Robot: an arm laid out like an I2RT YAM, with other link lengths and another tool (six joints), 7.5 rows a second.
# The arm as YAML. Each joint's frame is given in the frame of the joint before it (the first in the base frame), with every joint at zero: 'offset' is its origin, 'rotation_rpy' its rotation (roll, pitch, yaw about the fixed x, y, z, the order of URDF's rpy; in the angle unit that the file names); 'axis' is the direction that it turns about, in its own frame. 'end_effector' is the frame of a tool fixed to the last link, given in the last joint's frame.
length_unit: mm
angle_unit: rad
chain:
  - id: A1
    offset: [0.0, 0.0, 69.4]
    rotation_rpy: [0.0, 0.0, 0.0]
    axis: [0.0, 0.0, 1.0]
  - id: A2
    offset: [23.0, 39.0, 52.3]
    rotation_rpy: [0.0, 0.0, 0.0]
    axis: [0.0, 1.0, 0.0]
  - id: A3
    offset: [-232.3, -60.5, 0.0]
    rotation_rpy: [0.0, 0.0, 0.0]
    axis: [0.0, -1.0, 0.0]
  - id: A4
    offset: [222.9, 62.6, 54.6]
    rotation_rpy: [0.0, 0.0, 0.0]
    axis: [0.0, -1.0, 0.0]
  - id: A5
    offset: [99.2, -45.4, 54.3]
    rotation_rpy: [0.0, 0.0, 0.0]
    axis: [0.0, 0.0, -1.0]
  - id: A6
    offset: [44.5, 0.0, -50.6]
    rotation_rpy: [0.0, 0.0, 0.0]
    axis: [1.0, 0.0, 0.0]
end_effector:
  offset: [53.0, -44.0, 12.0]
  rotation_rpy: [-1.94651, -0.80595, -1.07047]
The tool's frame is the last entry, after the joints.
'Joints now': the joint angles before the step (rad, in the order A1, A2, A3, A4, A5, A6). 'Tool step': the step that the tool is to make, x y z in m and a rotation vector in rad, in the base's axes. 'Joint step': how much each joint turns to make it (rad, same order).
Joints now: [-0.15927, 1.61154, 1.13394, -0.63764, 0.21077, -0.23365]
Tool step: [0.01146, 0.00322, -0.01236, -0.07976, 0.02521, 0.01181]
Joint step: [0.03127, 0.06865, -0.00001, 0.05988, 0.08277, -0.01909]
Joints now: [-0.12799, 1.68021, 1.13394, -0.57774, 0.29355, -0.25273]
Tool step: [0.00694, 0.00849, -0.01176, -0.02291, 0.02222, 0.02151]
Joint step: [0.03051, 0.04653, -0.00002, 0.02786, 0.02670, -0.00268]
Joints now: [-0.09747, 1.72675, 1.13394, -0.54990, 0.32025, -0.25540]
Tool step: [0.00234, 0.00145, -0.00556, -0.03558, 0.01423, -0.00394]
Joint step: [0.01297, 0.02784, 0.00001, 0.01677, 0.04043, 0.00039]
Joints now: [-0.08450, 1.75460, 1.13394, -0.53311, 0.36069, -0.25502]
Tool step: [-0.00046, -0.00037, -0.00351, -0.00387, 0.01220, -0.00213]
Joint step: [0.00001, 0.01068, -0.00002, -0.00114, 0.00533, 0.00001]
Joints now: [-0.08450, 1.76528, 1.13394, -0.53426, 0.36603, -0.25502]
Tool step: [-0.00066, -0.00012, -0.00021, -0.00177, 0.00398, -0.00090]
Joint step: [0.00000, -0.00001, -0.00003, -0.00379, 0.00228, 0.00000]
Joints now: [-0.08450, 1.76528, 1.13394, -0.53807, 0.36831, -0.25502]
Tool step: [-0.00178, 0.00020, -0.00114, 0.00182, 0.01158, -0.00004]
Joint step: [0.00000, 0.00001, 0.00003, -0.01185, -0.00076, 0.00038]
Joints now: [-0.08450, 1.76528, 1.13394, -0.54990, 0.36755, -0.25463]
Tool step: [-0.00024, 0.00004, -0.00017, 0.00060, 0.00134, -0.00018]
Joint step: [-0.00001, -0.00002, -0.00004, -0.00150, -0.00038, 0.00037]
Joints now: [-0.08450, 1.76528, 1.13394, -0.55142, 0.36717, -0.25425]
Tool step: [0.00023, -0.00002, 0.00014, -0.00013, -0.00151, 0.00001]
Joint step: [0.00000, -0.00001, -0.00001, 0.00152, 0.00000, -0.00001]
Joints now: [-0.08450, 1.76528, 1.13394, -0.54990, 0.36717, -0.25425]
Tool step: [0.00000, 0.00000, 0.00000, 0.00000, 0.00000, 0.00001]
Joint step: [0.00000, 0.00000, -0.00001, 0.00001, 0.00000, -0.00001]
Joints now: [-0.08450, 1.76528, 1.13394, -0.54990, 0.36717, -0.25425]
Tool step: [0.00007, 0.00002, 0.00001, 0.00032, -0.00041, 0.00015]
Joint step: [-0.00001, -0.00001, -0.00001, 0.00039, -0.00039, -0.00002]
